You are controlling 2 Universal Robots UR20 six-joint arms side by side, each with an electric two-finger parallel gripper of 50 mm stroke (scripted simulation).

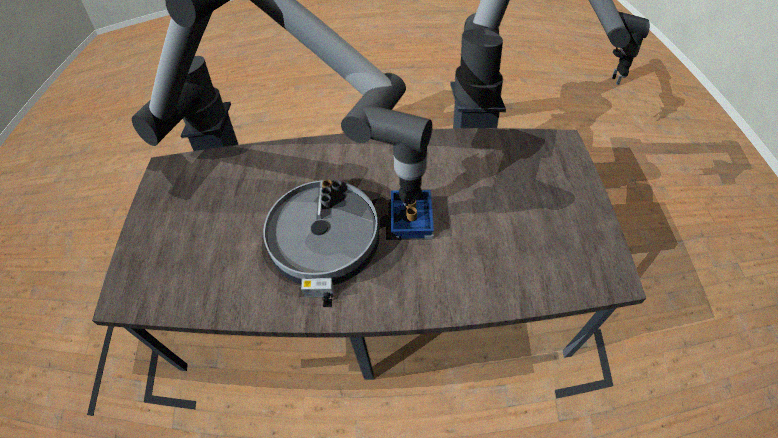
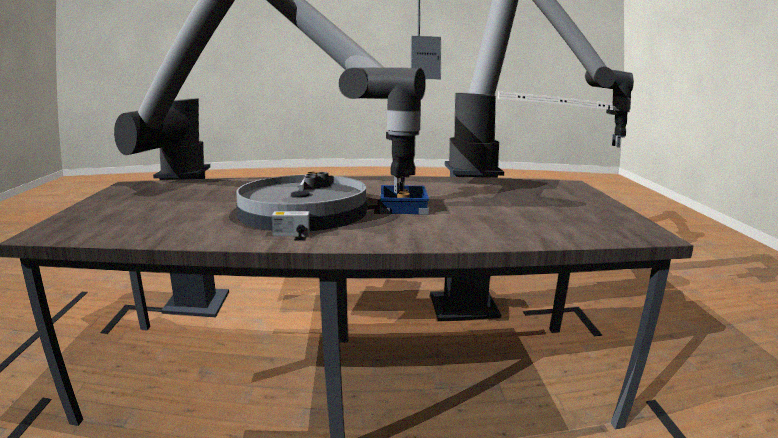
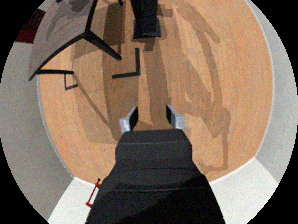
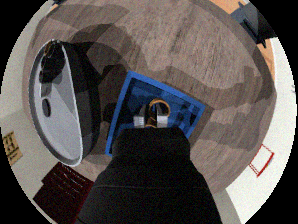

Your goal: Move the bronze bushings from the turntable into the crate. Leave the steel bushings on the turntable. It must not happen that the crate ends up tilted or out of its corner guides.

Note:
I see my left gripper (image 3: 152,111), my right gripper (image 2: 399,192) and a blue crate (image 1: 423,225).
The blue crate is seen too in image 2 (image 2: 418,198) and in image 4 (image 4: 185,112). My right gripper is seen too in image 4 (image 4: 151,110).

